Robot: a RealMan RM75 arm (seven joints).
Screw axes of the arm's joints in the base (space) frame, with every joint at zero. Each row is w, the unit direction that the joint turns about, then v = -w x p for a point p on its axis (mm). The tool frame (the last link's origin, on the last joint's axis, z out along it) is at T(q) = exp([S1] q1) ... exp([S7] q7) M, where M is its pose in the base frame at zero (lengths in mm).
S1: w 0 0 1 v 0 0 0
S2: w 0 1 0 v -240.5 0 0
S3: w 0 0 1 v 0 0 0
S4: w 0 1 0 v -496.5 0 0
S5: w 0 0 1 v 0 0 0
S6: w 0 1 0 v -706.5 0 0
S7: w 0 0 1 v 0 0 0
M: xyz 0 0 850.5 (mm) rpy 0 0 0 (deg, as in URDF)
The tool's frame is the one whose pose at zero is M.
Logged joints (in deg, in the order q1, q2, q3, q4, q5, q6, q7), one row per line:
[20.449, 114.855, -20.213, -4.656, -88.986, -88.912, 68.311]
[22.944, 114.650, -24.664, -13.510, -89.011, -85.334, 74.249]
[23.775, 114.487, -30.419, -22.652, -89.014, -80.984, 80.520]
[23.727, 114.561, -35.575, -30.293, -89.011, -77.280, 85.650]
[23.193, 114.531, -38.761, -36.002, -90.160, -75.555, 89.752]
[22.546, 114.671, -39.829, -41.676, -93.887, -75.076, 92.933]
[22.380, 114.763, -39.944, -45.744, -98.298, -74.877, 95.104]
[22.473, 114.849, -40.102, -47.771, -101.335, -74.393, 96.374]
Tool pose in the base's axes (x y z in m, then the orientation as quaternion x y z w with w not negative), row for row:
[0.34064, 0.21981, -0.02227, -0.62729, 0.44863, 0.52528, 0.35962]
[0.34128, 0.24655, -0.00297, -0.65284, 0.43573, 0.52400, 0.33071]
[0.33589, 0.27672, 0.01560, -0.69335, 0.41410, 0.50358, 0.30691]
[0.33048, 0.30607, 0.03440, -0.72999, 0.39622, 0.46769, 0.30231]
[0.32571, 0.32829, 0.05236, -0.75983, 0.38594, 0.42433, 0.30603]
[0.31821, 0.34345, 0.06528, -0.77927, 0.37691, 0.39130, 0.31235]
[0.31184, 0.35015, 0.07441, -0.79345, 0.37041, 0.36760, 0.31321]
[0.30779, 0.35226, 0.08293, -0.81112, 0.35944, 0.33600, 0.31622]
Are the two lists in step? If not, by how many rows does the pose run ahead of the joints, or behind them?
The pose runs 2 rows behind the joints: the pose in row i belongs to the joints in row i - 2.
